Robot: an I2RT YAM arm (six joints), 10 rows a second.
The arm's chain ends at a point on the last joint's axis. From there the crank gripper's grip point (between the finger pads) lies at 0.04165 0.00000 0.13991 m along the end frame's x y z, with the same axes.
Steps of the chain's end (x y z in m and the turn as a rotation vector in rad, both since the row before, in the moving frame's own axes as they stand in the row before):
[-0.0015, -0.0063, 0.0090, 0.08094, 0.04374, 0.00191]
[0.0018, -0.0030, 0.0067, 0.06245, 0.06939, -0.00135]
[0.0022, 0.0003, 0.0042, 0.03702, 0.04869, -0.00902]
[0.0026, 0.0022, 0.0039, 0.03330, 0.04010, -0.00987]
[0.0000, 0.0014, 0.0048, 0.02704, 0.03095, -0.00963]
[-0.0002, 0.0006, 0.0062, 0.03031, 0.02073, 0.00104]
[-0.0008, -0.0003, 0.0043, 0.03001, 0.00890, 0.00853]
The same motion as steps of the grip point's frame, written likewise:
[0.0046, -0.0174, 0.0066, 0.08094, 0.04374, 0.00191]
[0.0114, -0.0117, 0.0032, 0.06245, 0.06939, -0.00135]
[0.0089, -0.0052, 0.0019, 0.03702, 0.04869, -0.00902]
[0.0081, -0.0029, 0.0020, 0.03330, 0.04010, -0.00987]
[0.0043, -0.0028, 0.0034, 0.02704, 0.03095, -0.00963]
[0.0027, -0.0036, 0.0052, 0.03031, 0.02073, 0.00104]
[0.0005, -0.0041, 0.0039, 0.03001, 0.00890, 0.00853]

